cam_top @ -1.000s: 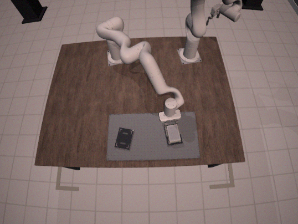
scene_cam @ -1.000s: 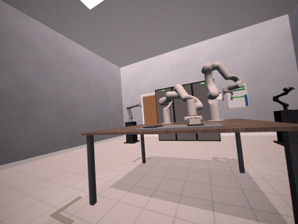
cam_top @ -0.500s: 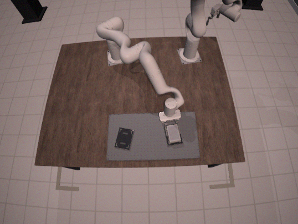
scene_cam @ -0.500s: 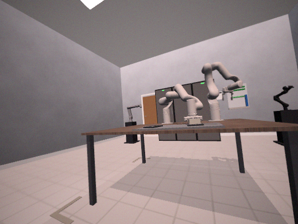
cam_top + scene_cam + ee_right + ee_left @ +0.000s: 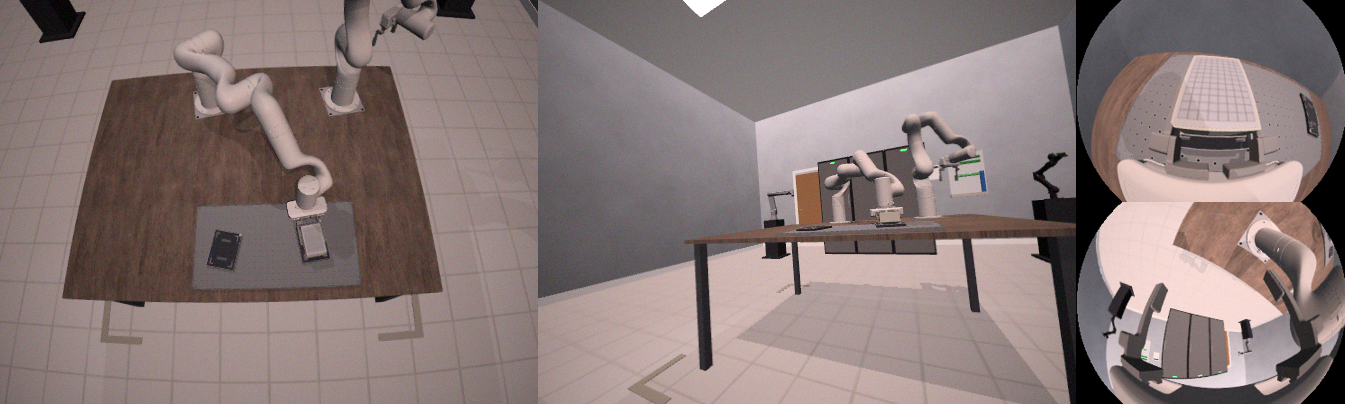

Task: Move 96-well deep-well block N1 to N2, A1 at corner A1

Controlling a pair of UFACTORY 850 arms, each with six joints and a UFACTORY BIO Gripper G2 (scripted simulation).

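Note:
My right gripper is now 160 mm to the left of the grey mat, 50 mm above it and 10 mm short of it. Round my right hand: pale deep-well block (10 mm ahead).

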